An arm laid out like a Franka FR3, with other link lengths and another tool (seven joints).
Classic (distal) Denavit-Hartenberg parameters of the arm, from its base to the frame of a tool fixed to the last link. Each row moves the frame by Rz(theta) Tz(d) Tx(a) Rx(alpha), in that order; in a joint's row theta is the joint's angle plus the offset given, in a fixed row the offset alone. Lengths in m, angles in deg.
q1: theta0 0  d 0.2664  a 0  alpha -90
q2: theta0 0  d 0  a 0  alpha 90
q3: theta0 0  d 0.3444  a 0.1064  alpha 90
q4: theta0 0  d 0  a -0.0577  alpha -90
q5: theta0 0  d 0.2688  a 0  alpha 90
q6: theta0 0  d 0  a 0.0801  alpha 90
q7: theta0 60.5  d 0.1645  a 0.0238  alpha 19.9
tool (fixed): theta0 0  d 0.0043  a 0  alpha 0
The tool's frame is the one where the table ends.
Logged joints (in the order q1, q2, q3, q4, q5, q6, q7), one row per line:
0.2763 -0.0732 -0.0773 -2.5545 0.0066 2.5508 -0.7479
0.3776 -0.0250 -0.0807 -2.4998 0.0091 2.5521 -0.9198
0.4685 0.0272 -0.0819 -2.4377 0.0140 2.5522 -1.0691
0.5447 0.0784 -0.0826 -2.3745 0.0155 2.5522 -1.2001
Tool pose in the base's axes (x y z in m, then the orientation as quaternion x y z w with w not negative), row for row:
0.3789 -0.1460 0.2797 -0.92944 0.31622 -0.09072 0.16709
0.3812 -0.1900 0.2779 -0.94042 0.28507 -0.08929 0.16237
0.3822 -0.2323 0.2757 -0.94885 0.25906 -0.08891 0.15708
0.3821 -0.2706 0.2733 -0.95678 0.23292 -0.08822 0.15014
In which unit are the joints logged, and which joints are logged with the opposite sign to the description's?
The joints are logged in radians. Opposite sign: q1.
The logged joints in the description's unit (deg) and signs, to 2 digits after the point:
-15.83 -4.19 -4.43 -146.36 0.38 146.15 -42.85
-21.63 -1.43 -4.62 -143.23 0.52 146.22 -52.70
-26.84 1.56 -4.69 -139.67 0.80 146.23 -61.25
-31.21 4.49 -4.73 -136.05 0.89 146.23 -68.76

